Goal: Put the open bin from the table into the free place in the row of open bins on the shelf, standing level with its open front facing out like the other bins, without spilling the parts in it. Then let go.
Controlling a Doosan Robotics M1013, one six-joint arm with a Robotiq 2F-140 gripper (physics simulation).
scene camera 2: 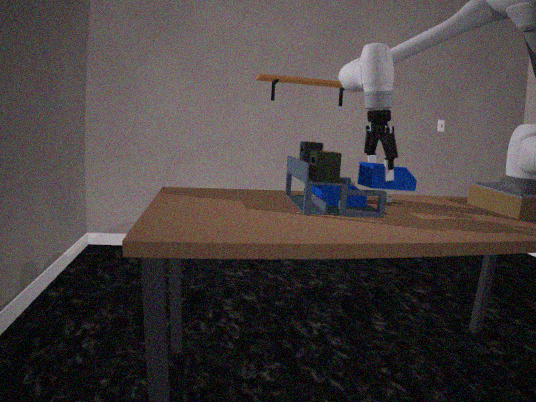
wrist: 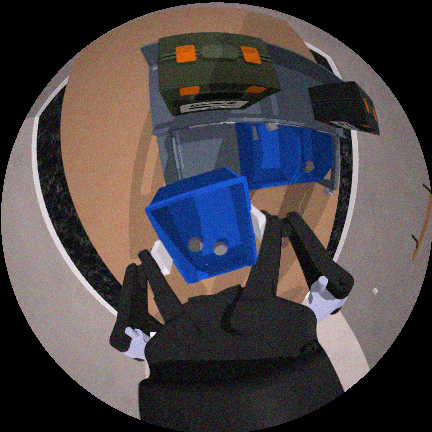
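My gripper is shut on the blue open bin, one light fingertip on each side wall. The bin hangs above the table, in front of the shelf, and looks slightly tilted in the scene view. Two round grey parts lie in it. The grey-blue shelf stands on the table. Blue bins stand in its lower row, on the right in the wrist view, with grey parts. The free place is to their left, partly hidden by the held bin.
A dark green case with orange latches and a black case stand on the shelf's top. The wooden table bears the shelf and the robot's base. A wall board is fixed on the wall behind.
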